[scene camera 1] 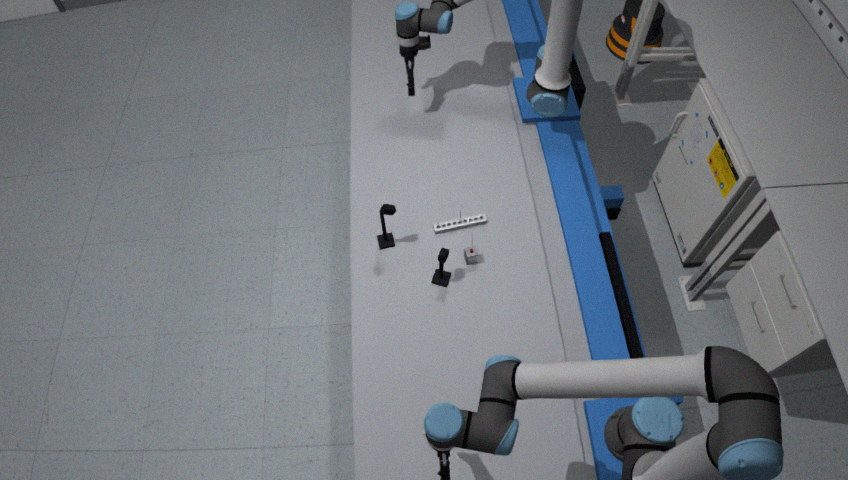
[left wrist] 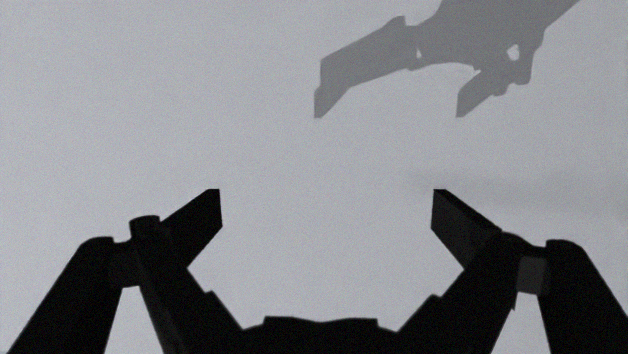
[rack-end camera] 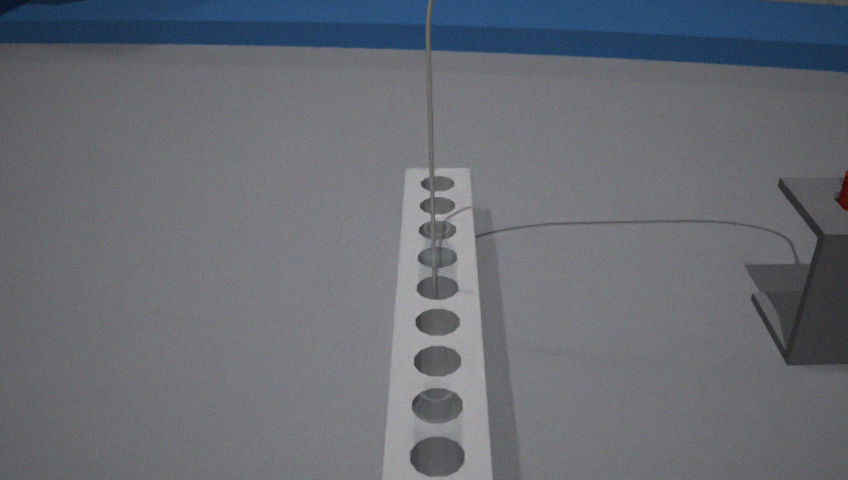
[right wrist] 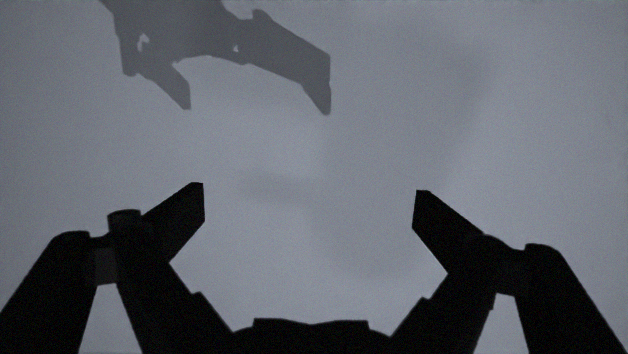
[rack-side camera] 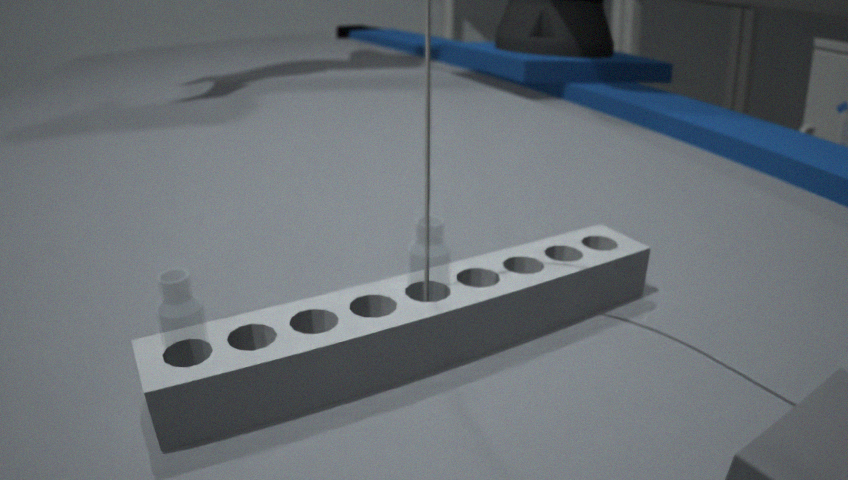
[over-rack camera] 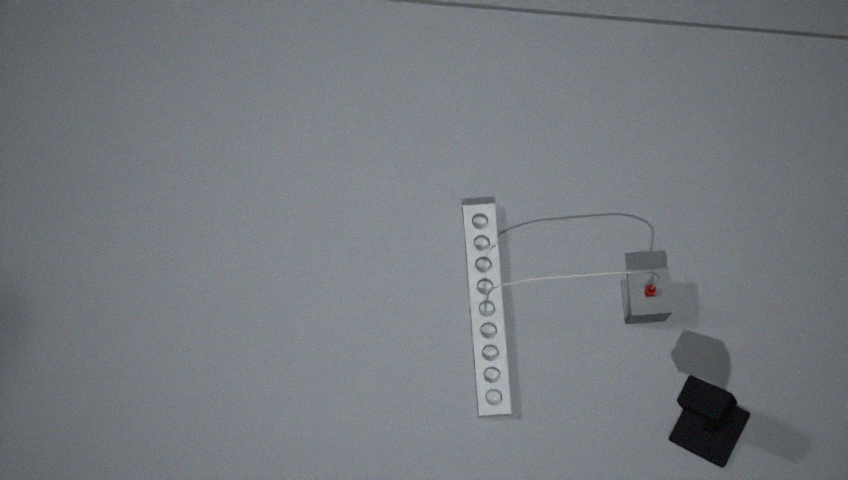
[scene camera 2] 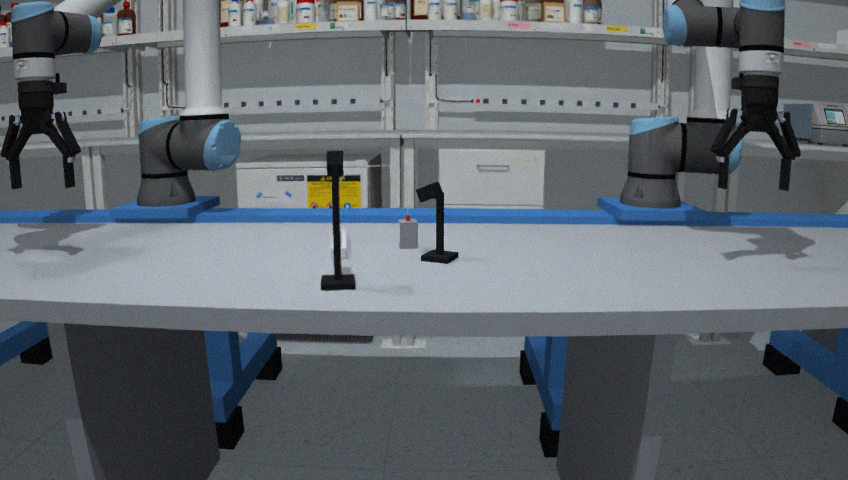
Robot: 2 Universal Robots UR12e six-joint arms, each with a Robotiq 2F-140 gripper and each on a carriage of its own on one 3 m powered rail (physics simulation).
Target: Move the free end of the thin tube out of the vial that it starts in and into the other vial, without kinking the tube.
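Observation:
The thin tube [rack-side camera: 427, 148] [over-rack camera: 571, 275] [rack-end camera: 430, 107] arches from the red fitting on a grey block to the white rack [scene camera 1: 461, 227] [rack-side camera: 386, 356] [over-rack camera: 503, 359] [rack-end camera: 405, 321]. Its free end goes down into the clear vial [rack-side camera: 440, 255] at the rack's middle hole; no kink shows. The other clear vial [rack-side camera: 178, 306] [over-rack camera: 493, 396] stands at the rack's end hole, without the tube. My left gripper [scene camera 2: 754, 181] [left wrist: 324, 208] is open and empty, high above the table, far from the rack. My right gripper [scene camera 2: 41, 181] [right wrist: 309, 205] is open and empty, above the table's opposite end.
The grey block [scene camera 1: 471, 257] [scene camera 2: 408, 236] [over-rack camera: 645, 304] with its red fitting [over-rack camera: 650, 290] stands beside the rack. Two black camera stands [scene camera 1: 385, 240] [scene camera 1: 440, 277] [scene camera 2: 336, 226] [scene camera 2: 440, 226] stand close by. The blue rail [scene camera 1: 571, 202] runs along the table.

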